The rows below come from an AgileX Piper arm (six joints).
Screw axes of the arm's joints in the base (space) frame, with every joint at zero. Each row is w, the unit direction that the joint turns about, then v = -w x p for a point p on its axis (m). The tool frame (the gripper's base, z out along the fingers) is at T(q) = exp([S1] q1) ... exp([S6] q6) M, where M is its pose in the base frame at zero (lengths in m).
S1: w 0 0 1 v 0 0 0
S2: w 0 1 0 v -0.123 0 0
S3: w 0 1 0 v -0.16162 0 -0.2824
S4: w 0.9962 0 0.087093 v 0 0.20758 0
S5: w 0 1 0 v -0.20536 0 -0.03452
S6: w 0.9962 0 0.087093 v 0 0.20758 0
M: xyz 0.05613 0 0.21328 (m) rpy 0 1.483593 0 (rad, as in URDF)
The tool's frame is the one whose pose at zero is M.
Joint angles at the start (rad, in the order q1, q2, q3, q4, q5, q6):
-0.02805, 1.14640, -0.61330, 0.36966, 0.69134, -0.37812
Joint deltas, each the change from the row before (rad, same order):
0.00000, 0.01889, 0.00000, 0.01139, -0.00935, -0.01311
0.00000, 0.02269, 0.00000, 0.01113, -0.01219, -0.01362
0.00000, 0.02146, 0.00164, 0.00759, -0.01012, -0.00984
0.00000, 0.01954, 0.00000, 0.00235, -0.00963, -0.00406
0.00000, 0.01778, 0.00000, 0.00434, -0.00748, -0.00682
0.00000, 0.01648, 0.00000, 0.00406, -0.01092, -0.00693
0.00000, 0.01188, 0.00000, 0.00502, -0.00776, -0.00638
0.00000, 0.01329, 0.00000, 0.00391, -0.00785, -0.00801
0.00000, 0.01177, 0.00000, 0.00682, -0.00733, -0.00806
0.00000, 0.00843, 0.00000, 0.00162, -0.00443, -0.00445
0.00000, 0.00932, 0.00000, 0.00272, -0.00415, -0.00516
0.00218, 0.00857, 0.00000, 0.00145, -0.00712, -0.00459
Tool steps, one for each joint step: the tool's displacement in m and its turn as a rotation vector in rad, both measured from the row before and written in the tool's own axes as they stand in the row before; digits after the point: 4 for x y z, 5 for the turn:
-0.0010, -0.0007, 0.0041, -0.00482, 0.00692, 0.00009
-0.0012, -0.0010, 0.0049, -0.00369, 0.00802, 0.00041
-0.0004, -0.0011, 0.0049, -0.00232, 0.01119, 0.00163
-0.0007, -0.0013, 0.0043, 0.00084, 0.00951, 0.00245
-0.0005, -0.0010, 0.0039, -0.00092, 0.00930, 0.00086
-0.0008, -0.0011, 0.0036, 0.00084, 0.00501, 0.00023
-0.0006, -0.0007, 0.0026, -0.00049, 0.00321, 0.00048
-0.0005, -0.0008, 0.0029, 0.00007, 0.00479, -0.00170
-0.0005, -0.0006, 0.0026, -0.00145, 0.00308, 0.00030
-0.0002, -0.0005, 0.0019, 0.00031, 0.00377, -0.00113
-0.0002, -0.0005, 0.0021, -0.00045, 0.00461, -0.00072
-0.0004, -0.0002, 0.0020, 0.00074, 0.00195, -0.00333

